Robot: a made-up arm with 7 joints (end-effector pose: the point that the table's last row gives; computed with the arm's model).
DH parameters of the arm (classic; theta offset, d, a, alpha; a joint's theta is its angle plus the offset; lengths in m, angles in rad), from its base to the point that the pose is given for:
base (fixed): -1.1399 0 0.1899 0
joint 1: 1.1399 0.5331 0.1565 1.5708
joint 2: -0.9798 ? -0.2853 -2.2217
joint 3: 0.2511 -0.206 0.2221 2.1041
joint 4: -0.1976 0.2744 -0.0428 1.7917
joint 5: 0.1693 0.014 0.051 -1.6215
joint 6: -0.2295 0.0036 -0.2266 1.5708
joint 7: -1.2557 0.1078 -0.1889 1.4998
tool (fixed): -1.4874 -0.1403 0 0
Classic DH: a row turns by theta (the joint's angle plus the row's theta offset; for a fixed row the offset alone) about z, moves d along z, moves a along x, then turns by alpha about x.
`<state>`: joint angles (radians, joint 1 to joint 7).
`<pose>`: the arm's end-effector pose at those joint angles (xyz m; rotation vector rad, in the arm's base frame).
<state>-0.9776 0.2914 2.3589 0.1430 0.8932 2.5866 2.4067</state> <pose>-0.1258 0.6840 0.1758 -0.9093 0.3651 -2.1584</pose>
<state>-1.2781 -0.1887 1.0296 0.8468 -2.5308 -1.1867 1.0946</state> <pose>0.4668 -0.2773 0.3455 0.1938 -1.9478 0.0614</pose>
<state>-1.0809 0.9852 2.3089 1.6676 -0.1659 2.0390 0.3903</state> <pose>0.5819 0.4169 -0.1387 -0.4480 1.4177 2.5864</pose>
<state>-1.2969 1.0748 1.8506 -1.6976 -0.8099 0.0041 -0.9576</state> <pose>0.4457 -0.1529 0.1136 1.3916 1.4548 -0.3060</pose>
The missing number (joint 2, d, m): -0.3886
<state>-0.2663 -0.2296 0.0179 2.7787 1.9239 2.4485 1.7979</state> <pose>0.3380 -0.3299 0.0480 0.3967 -0.3183 0.9751</pose>
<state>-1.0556 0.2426 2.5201 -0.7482 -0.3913 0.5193 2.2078</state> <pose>0.4674 0.0566 0.3291 -0.3979 -0.4469 0.8050</pose>
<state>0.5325 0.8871 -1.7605 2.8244 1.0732 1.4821 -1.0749</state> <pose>-0.3021 -0.5032 0.4801 0.6488 0.2688 0.4906</pose>
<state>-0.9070 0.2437 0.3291 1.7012 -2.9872 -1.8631 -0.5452</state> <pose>0.1930 -0.0278 0.4790 -1.0126 -0.1320 1.9600</pose>
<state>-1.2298 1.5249 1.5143 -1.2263 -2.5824 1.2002 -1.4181</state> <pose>0.5685 -0.2411 0.2805 -2.2593 1.4794 1.4598</pose>
